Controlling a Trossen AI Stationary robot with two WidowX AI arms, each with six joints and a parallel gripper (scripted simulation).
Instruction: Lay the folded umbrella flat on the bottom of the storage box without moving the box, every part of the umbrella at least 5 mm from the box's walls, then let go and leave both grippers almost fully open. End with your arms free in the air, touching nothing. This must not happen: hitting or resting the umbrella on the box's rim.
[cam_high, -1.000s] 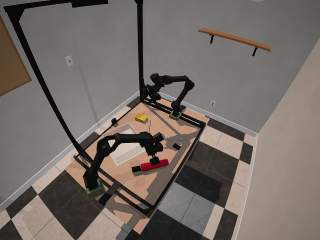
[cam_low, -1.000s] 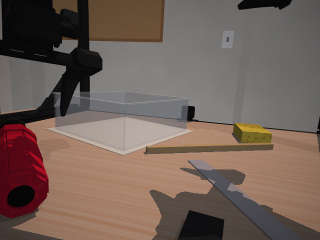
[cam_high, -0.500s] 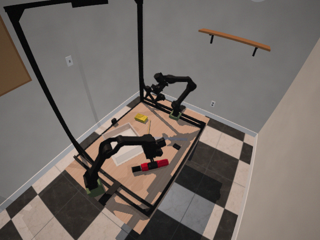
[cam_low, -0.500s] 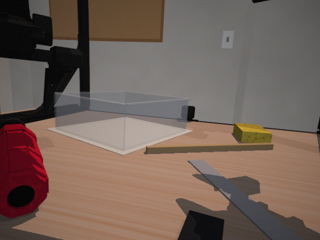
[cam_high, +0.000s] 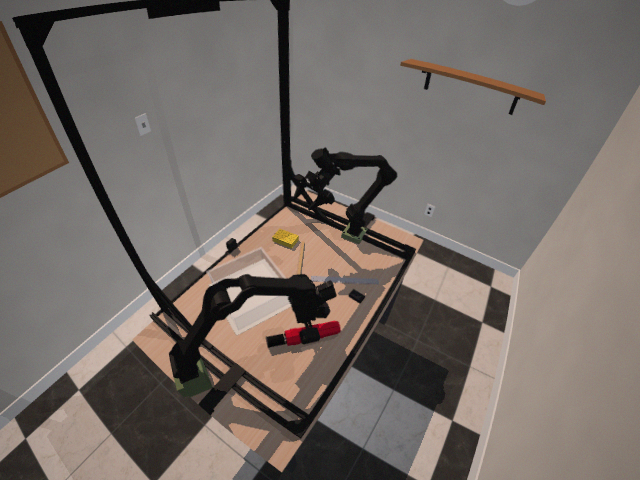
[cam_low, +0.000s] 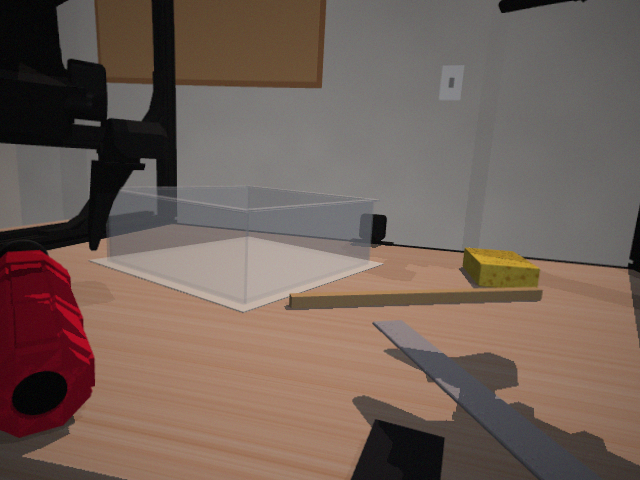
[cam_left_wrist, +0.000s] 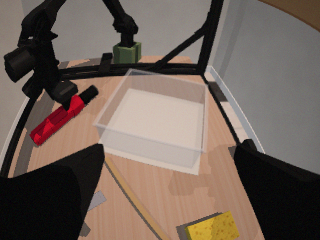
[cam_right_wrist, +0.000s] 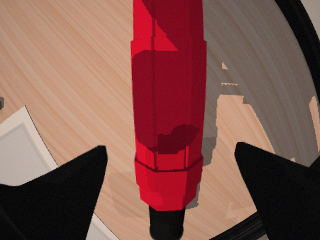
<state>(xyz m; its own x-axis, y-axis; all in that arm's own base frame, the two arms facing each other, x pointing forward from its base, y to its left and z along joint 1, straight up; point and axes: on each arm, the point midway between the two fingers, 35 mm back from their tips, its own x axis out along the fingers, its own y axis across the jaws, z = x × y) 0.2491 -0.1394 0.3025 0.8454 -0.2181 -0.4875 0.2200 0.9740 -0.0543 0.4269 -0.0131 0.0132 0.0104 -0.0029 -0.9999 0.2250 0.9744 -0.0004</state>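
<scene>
Right now the red folded umbrella is 7 cm below my right hand. Also, from my right hand: grey metal strip (33 cm to the left, 10 cm below, 4 cm behind); then clear storage box (30 cm behind, 5 cm below, 1 cm to the left); then black block (29 cm to the left, 9 cm below, 5 cm ahead).
</scene>
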